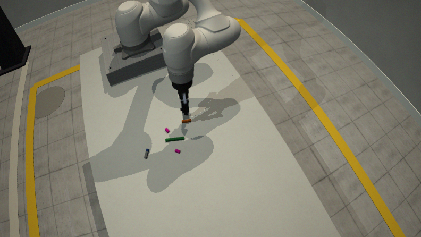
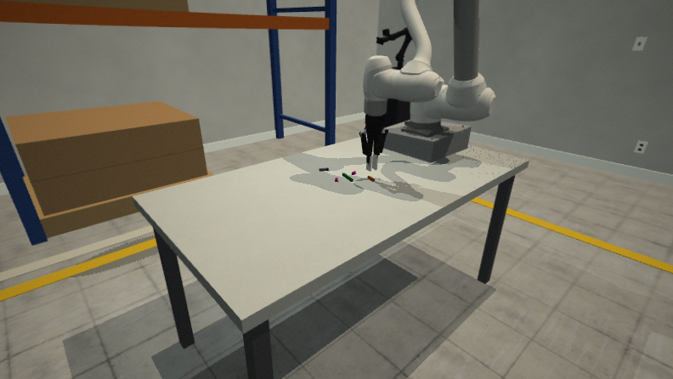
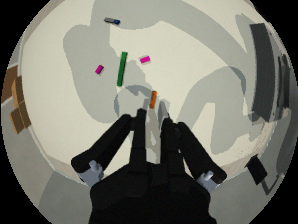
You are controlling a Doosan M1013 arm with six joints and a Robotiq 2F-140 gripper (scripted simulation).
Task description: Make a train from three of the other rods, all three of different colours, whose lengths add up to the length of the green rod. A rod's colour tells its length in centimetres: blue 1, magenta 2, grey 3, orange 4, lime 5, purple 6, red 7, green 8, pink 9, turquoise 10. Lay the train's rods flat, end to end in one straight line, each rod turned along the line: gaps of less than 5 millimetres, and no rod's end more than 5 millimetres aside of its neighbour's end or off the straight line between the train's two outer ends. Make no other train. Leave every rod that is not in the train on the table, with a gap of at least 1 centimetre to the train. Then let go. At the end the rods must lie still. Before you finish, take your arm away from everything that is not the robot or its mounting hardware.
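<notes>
My gripper is now 70 mm above the orange rod. The rest, counted from my hand: grey rod: 100 mm ahead, 210 mm to the right, 70 mm below; green rod: 70 mm ahead, 70 mm to the right, 70 mm below; small blue rod: 90 mm ahead, 200 mm to the right, 70 mm below.
</notes>
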